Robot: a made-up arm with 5 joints.
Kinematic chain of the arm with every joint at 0, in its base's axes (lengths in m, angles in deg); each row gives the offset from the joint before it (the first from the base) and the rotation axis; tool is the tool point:
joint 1: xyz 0 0 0.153 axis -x
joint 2: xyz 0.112 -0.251 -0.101 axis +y
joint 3: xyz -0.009 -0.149 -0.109 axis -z
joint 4: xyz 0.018 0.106 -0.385 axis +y
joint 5: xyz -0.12 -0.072 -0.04 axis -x
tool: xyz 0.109 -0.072 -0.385
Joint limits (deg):
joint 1: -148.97..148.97
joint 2: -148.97..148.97
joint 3: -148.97..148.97
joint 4: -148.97..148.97
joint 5: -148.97..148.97
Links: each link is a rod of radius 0.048 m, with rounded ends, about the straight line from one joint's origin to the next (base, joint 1, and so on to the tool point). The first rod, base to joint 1, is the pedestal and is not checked.
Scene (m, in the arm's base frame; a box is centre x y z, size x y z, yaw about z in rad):
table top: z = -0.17
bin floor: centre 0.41 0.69 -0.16 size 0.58 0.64 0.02 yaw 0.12
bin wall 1: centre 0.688 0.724 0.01 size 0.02 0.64 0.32 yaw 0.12
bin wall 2: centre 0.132 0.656 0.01 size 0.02 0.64 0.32 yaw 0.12
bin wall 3: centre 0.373 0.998 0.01 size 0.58 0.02 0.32 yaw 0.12
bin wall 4: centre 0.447 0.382 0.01 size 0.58 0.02 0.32 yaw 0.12
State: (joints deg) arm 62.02 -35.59 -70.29 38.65 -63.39
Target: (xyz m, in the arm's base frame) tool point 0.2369 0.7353 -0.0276
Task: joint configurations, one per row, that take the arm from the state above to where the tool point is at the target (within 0.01 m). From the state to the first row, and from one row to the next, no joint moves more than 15 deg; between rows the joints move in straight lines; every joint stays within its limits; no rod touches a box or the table.
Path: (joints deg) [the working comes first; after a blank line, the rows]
Joints at the target: 148.84 -134.29 -145.47 82.88 9.71
Straight joint move there: clear.

1: 74.42 -49.69 -81.03 44.97 -52.95
2: 86.82 -63.79 -91.77 51.29 -42.50
3: 99.23 -77.89 -102.51 57.61 -32.06
4: 111.63 -91.99 -113.25 63.92 -21.62
5: 124.03 -106.09 -123.99 70.24 -11.17
6: 136.43 -120.19 -134.73 76.56 -0.73
7: 148.84 -134.29 -145.47 82.88 9.71

